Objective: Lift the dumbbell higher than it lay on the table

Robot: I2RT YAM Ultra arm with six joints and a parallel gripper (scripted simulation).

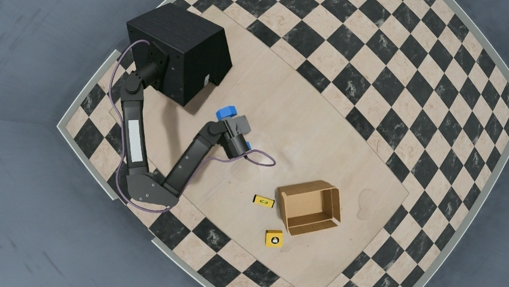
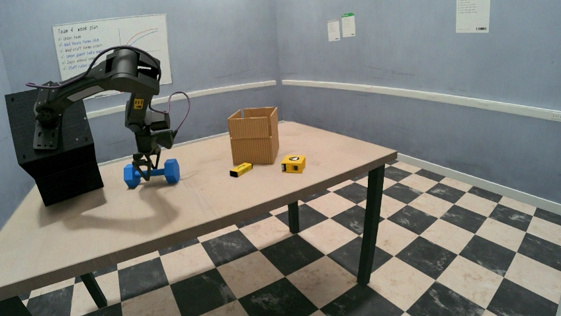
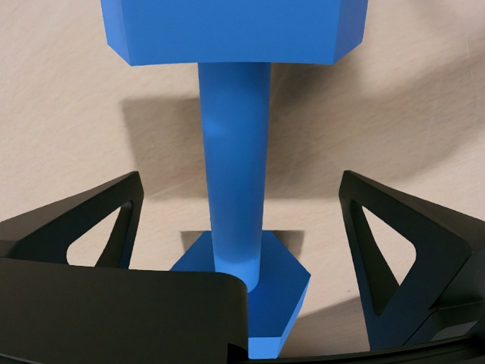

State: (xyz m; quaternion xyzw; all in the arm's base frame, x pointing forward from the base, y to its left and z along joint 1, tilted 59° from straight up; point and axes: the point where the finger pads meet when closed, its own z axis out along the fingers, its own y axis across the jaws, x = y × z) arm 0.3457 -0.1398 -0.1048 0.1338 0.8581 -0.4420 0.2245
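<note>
Now: hand right at the blue dumbbell. Round my hand: small yellow box (450 mm ahead, 230 mm to the right, 20 mm below); yellow spirit level (300 mm ahead, 140 mm to the right, 30 mm below).
</note>
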